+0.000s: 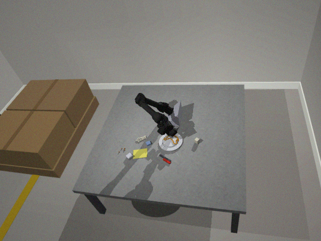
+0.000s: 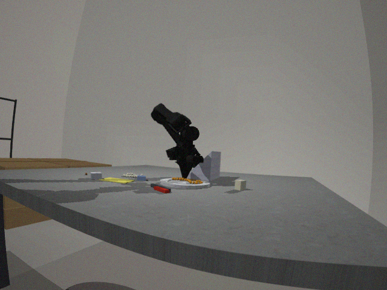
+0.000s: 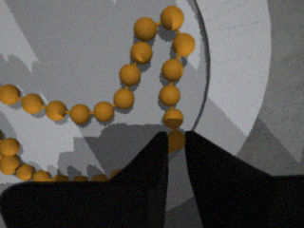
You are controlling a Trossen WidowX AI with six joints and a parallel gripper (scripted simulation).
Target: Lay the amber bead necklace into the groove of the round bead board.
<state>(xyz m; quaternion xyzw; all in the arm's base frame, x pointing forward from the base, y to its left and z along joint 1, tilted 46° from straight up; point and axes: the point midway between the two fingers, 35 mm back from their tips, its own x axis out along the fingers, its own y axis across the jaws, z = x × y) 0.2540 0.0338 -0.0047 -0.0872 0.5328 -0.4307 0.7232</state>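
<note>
Now: the round bead board 60 mm ahead of my gripper tip, 30 mm to the left of it and 10 mm below it. Also, from my gripper tip: blue cube 160 mm to the right, 100 mm ahead, 10 mm below; then cream cube 250 mm to the left, 40 mm ahead; then red-handled tool 240 mm ahead, 30 mm to the left, 10 mm below.
</note>
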